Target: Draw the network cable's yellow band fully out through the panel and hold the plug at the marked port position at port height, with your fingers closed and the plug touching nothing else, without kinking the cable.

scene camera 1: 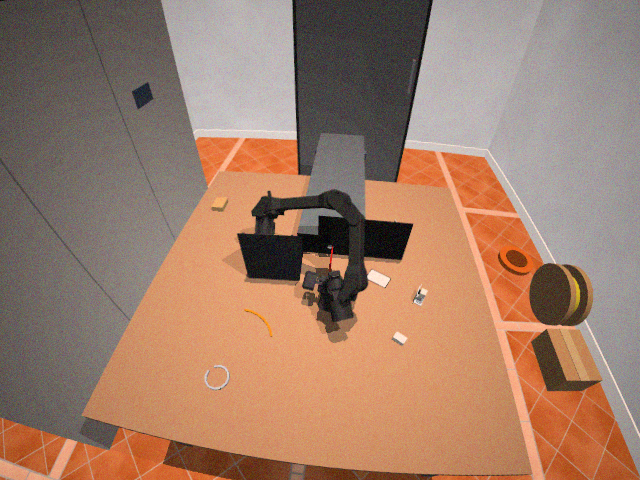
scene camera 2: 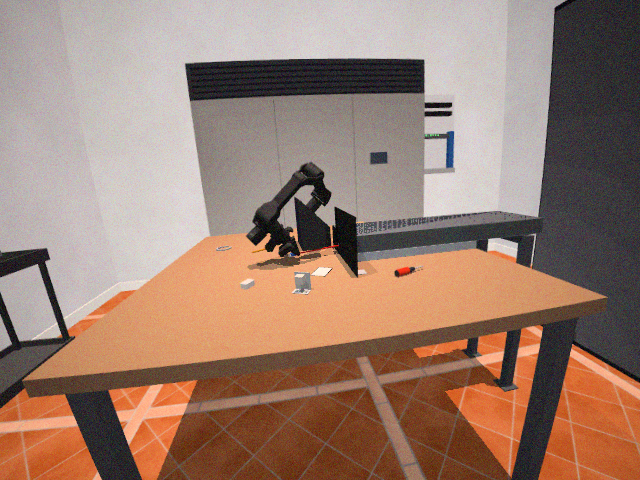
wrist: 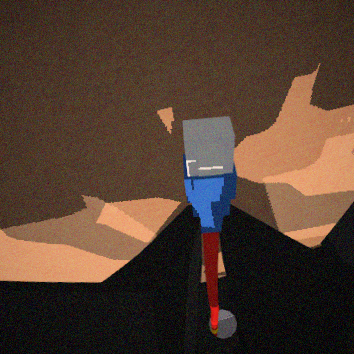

In view: my gripper (wrist: 207,215) and a cable plug (wrist: 210,176).
